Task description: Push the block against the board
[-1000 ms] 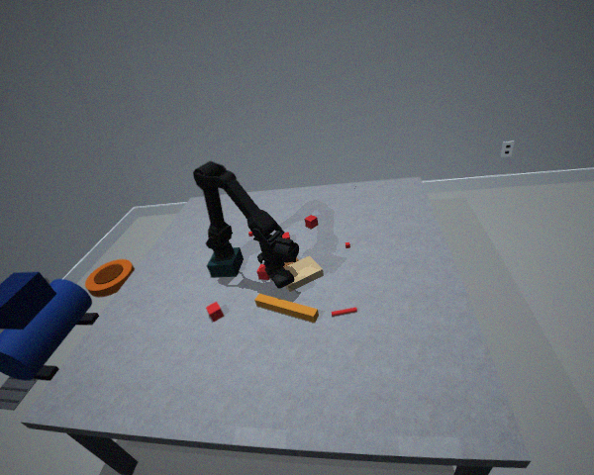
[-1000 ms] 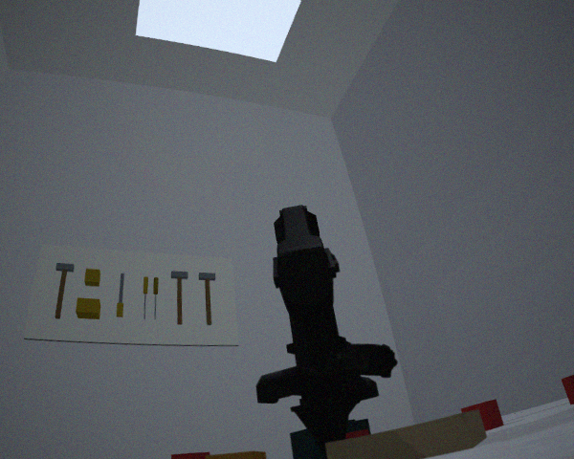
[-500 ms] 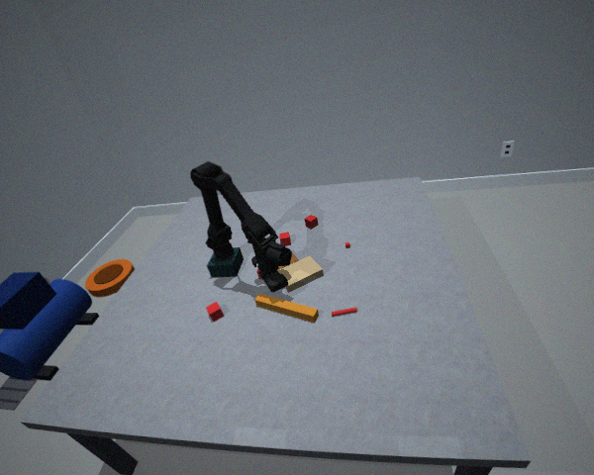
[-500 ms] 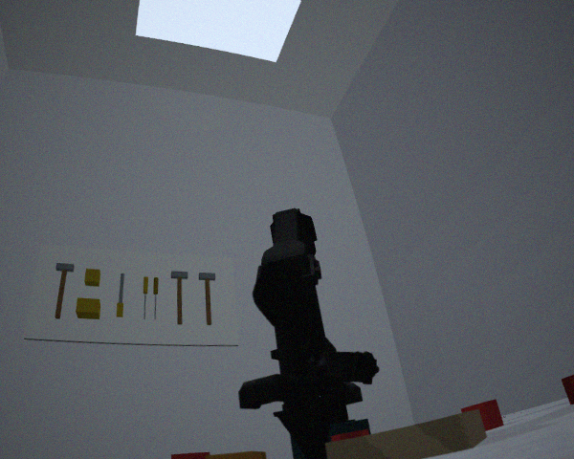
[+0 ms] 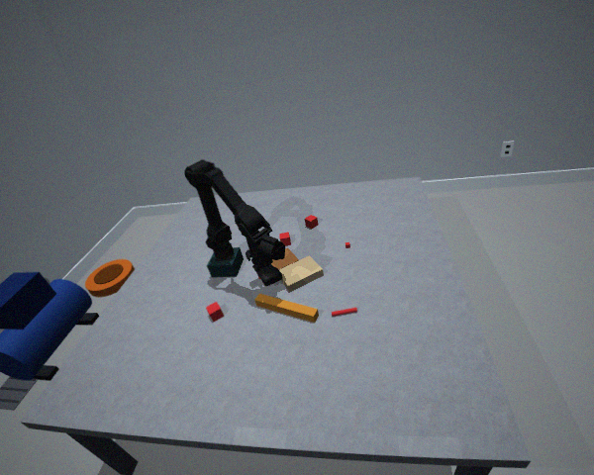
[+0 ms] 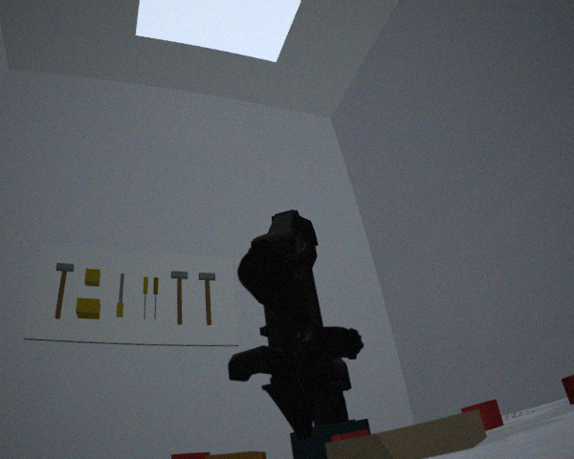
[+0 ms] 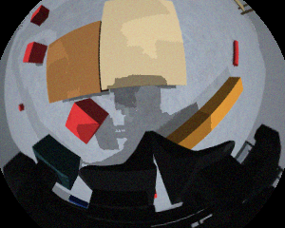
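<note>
My gripper tip is now 11 cm short of the tan board, 5 cm to the right of it and 2 cm above it. From my gripper tip the other things lie so: brown square block (13 cm to the left, 5 cm ahead, 2 cm below); then long orange bar (10 cm to the right, 6 cm ahead, 2 cm below); then red stick (24 cm ahead, 15 cm to the right, 3 cm below).
</note>
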